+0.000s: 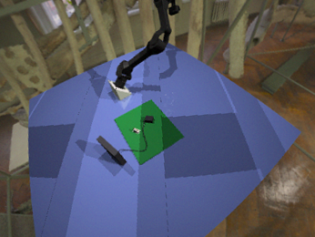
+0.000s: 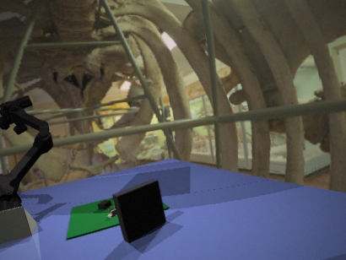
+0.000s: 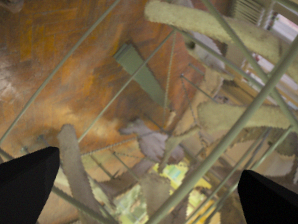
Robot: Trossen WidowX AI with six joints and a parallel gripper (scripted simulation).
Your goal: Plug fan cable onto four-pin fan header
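My gripper tip is 410 mm short of the black cable, 570 mm to the left of it and 370 mm above it. Round my gripper tip: green board 430 mm ahead, 580 mm to the right, 390 mm below; white four-pin header 410 mm ahead, 630 mm to the right, 380 mm below; fan plug 400 mm ahead, 540 mm to the right, 370 mm below.
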